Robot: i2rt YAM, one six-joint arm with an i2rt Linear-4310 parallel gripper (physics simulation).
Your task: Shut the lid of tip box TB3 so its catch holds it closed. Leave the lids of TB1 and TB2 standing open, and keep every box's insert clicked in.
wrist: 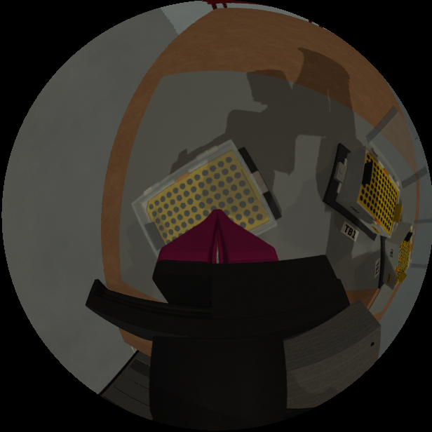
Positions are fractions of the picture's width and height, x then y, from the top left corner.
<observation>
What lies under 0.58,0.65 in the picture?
My gripper.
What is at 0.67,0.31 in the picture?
A grey mat.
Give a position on a clear lid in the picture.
0.51,0.41
</observation>
